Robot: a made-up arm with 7 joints.
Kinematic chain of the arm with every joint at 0, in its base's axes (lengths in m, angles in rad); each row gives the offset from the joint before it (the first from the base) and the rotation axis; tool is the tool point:
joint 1: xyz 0 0 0 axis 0 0.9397 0.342
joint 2: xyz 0 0 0 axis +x
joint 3: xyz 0 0 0 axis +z
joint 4: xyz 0.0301 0 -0.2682 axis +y
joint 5: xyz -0.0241 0 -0.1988 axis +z
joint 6: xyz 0 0 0 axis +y
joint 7: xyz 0 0 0 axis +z
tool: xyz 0 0 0
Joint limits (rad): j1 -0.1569..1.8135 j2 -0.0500..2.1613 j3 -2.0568..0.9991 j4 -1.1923..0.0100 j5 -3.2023..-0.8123 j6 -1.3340..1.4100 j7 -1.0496..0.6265
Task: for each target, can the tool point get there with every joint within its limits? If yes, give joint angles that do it. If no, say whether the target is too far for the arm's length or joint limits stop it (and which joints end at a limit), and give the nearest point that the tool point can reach.
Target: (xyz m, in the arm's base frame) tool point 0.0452 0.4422 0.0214
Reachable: yes | joints 1.2078 1.6736 0.6199 -0.8961 -2.5738 1.1948 0.0866
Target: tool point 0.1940 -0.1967 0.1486
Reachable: no: joint limits stop it (at a limit: joint 2, joint 3, joint 4) | nearest point 0.1905 0.2238 0.2976 | short by 0.446 m
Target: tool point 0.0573 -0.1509 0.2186
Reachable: no: joint limits stop it (at a limit: joint 1, joint 2, joint 3, joint 4) | nearest point 0.0702 0.2011 0.3600 | short by 0.380 m
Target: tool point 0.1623 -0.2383 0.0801
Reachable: no: joint limits stop it (at a limit: joint 1, joint 2, joint 3, joint 4) | nearest point -0.2338 -0.3443 0.0418 | short by 0.412 m
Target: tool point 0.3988 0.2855 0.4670
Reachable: no: too far | nearest point 0.2071 0.2494 0.2793 | short by 0.271 m
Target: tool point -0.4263 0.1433 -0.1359
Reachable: yes | joints 1.2520 0.5126 0.3398 -0.1513 -1.8057 0.1577 0.3716
